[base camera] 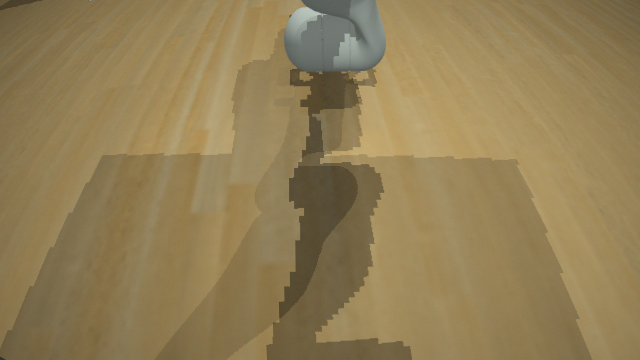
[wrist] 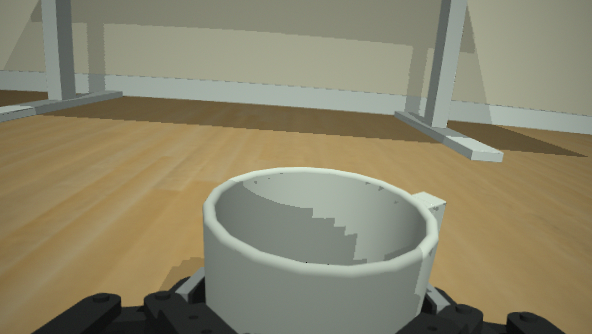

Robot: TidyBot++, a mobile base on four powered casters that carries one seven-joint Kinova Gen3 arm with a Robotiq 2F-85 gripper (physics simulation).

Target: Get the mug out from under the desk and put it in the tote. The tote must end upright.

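Places are measured from the arm's base along level axes (x ahead, y left, z up), in centimetres.
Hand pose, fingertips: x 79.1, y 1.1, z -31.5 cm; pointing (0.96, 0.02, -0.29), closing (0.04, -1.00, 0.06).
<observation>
Things, the pixels of their top centre, and the offset from my fingertips. "pt": a spot on its surface instead. Level surfaces: height alone.
- white mug, surface spot: (wrist: 315, 295) pt dx -5.4, dy -0.1, dz +4.0 cm
- right leg, surface spot: (wrist: 446, 65) pt dx +98.0, dy -35.0, dz +13.7 cm
- floor, its level: dz -8.1 cm
- right foot, surface spot: (wrist: 486, 153) pt dx +67.2, dy -38.3, dz -6.2 cm
A white mug (wrist: 315, 295) is upright at the bottom middle of the wrist view, its open rim facing up and its handle on the right. My gripper (wrist: 310, 293) is shut on the mug, with one black finger on each side of it. The mug's lower part is out of the wrist view. The desk shows in part in the wrist view: its left leg (wrist: 59, 50) and right leg (wrist: 446, 65) stand beyond the mug, so the mug is in front of the desk. The tote does not show in either view. In the base view the arm hides the gripper and mug.
The desk's feet reach out along the floor (wrist: 125, 160) (base camera: 450, 125), the right foot (wrist: 486, 153) toward the camera. A pale wall (wrist: 250, 60) with a white baseboard (wrist: 250, 95) stands behind the desk. My grey arm (base camera: 330, 42) hangs at the top middle of the base view.
</observation>
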